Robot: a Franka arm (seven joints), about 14 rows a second.
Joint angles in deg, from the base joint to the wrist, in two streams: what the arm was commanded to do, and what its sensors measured. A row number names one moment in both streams.
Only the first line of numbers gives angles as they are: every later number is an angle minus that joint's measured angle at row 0.
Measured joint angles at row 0:
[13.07, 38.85, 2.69, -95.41, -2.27, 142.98, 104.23]
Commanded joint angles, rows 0 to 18:
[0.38, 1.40, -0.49, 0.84, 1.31, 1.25, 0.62]
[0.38, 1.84, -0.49, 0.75, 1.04, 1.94, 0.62]
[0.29, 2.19, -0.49, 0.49, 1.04, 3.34, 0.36]
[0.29, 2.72, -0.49, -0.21, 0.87, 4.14, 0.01]
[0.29, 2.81, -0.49, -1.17, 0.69, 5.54, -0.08]
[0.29, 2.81, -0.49, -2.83, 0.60, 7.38, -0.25]
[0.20, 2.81, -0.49, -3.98, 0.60, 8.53, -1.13]
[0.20, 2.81, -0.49, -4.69, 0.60, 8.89, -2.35]
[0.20, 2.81, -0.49, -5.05, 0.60, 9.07, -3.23]
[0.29, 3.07, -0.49, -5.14, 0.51, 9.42, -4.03]
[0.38, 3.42, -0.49, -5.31, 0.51, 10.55, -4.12]
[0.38, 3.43, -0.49, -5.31, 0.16, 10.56, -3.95]
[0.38, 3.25, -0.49, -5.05, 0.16, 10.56, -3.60]
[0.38, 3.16, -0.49, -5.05, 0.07, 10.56, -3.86]
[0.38, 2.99, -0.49, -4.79, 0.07, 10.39, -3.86]
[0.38, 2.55, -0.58, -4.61, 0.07, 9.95, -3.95]
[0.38, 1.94, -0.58, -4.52, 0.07, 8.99, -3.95]
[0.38, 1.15, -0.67, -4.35, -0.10, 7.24, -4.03]
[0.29, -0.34, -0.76, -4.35, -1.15, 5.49, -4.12]
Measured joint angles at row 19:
[0.06, 2.39, -0.22, -4.23, -0.13, 8.79, -3.76]
